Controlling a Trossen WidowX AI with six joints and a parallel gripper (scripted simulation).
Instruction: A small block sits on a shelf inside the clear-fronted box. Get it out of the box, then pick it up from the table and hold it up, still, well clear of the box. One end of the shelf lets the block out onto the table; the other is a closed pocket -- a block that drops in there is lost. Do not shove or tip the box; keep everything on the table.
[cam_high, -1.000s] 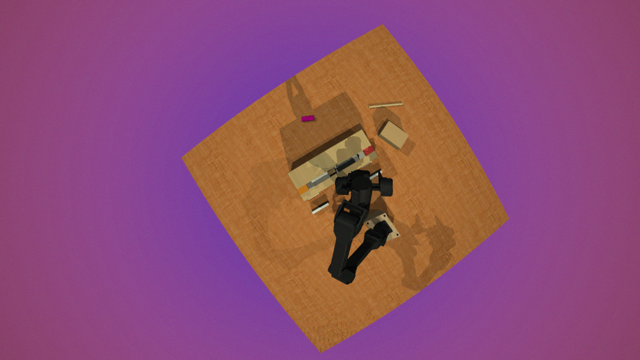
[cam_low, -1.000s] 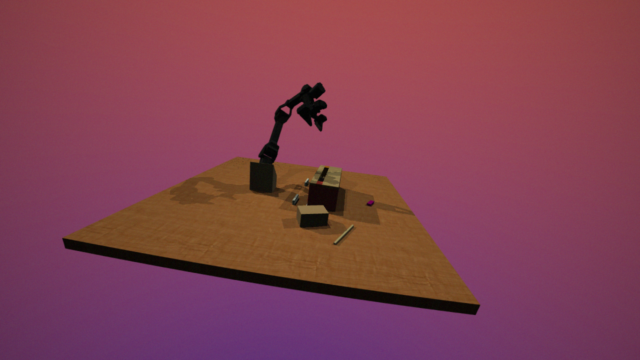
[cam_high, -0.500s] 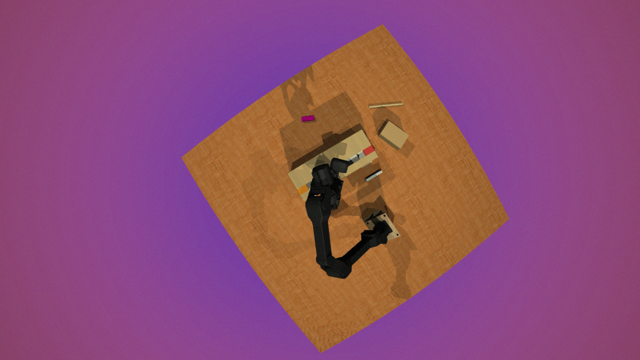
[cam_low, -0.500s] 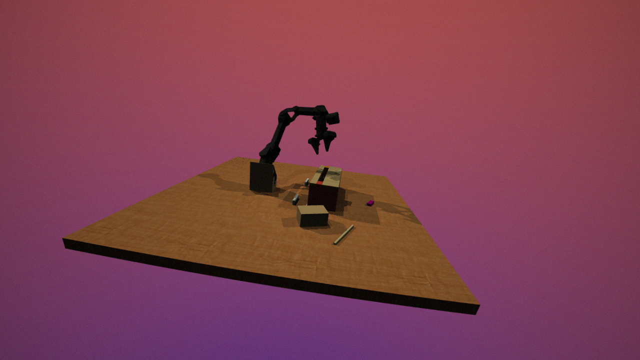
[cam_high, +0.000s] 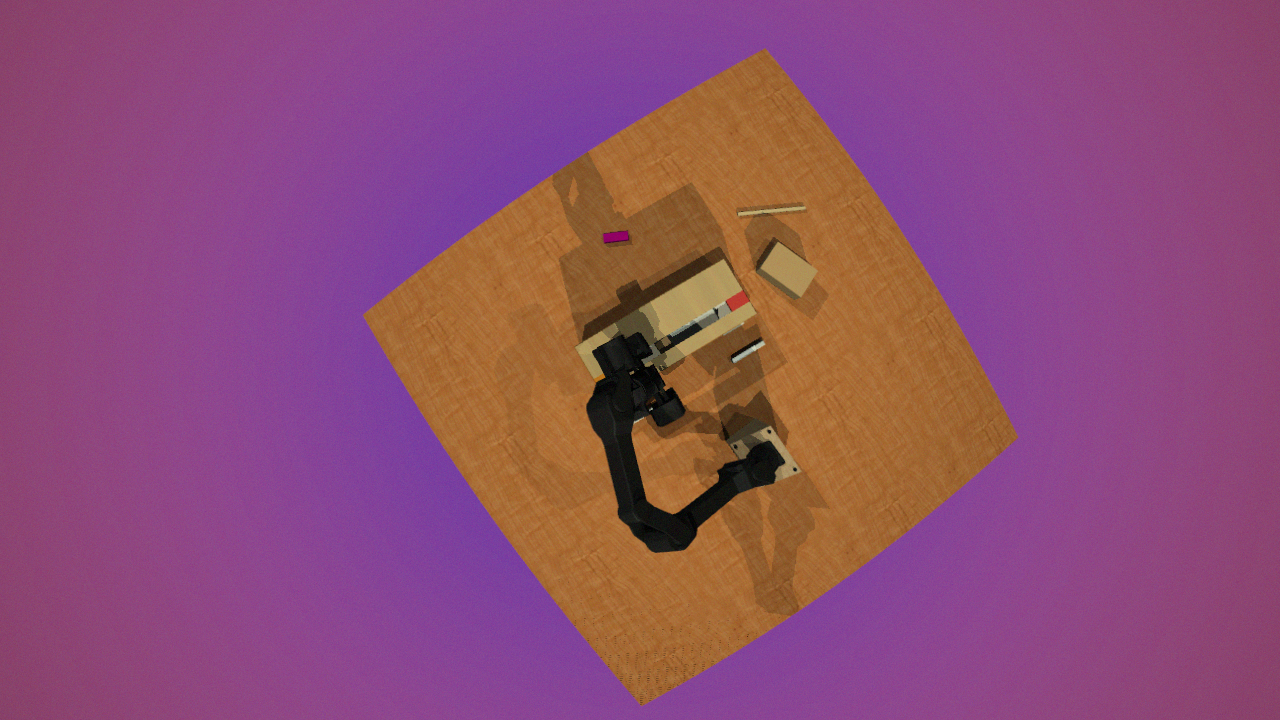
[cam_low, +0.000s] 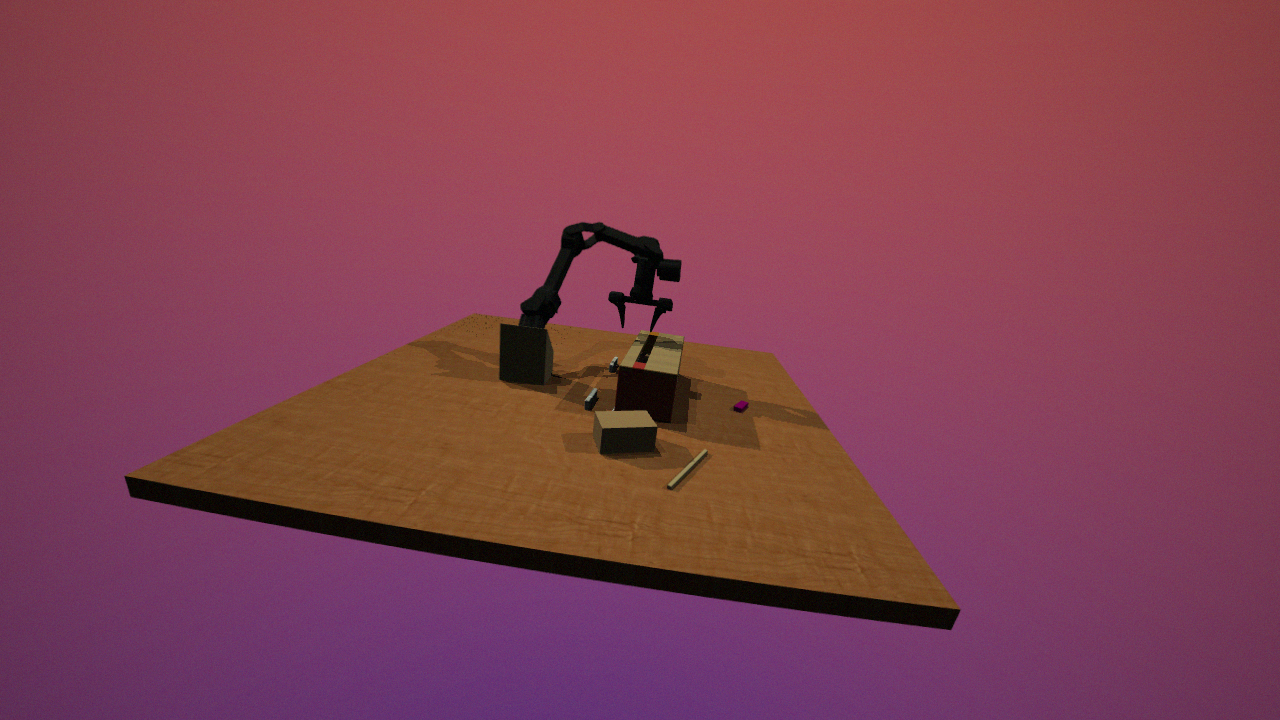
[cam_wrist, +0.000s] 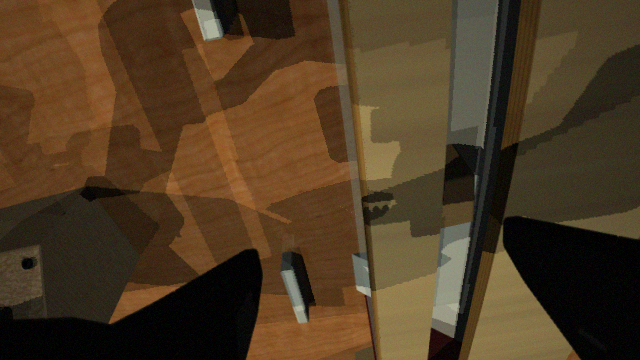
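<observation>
Now: the brownish block 7 cm below my gripper tip, 4 cm to the right of it and 4 cm ahead of it. Round my gripper tip: box 10 cm below, 6 cm to the right, 2 cm ahead.
</observation>
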